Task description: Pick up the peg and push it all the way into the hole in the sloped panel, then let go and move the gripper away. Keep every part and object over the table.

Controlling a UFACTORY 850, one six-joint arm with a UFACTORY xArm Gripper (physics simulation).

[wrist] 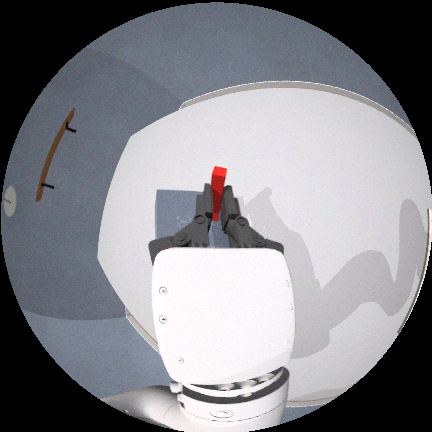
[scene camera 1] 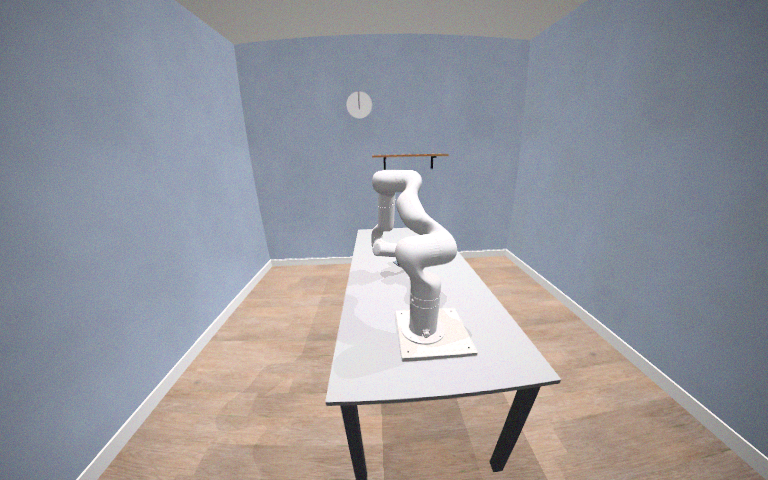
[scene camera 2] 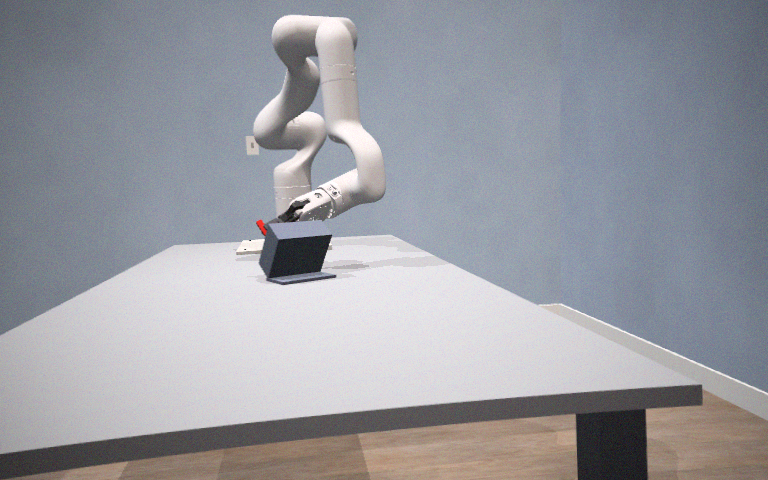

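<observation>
The red peg (scene camera 2: 261, 226) (wrist: 219, 181) is held at a tilt between the dark fingers of my gripper (wrist: 215, 193). One end sticks out past the fingertips. In the wrist view its other end is between the fingers, near the block's face. The blue-grey block with the sloped panel (scene camera 2: 297, 253) (wrist: 175, 210) stands on the table. In scene camera 2 its dark back faces the camera and hides the peg's lower part and some of the fingers. The hole does not show clearly, and I cannot tell whether the peg's end touches the panel or sits in the hole.
The block's thin foot (scene camera 2: 303, 277) lies on the grey table (scene camera 1: 373, 384) (scene camera 2: 351, 350) (wrist: 310, 140). The arm's pale base plate (scene camera 1: 438, 349) (scene camera 2: 247, 247) is bolted at the table's other end. A wooden wall shelf (scene camera 1: 410, 155) (wrist: 52, 155) is beyond the table.
</observation>
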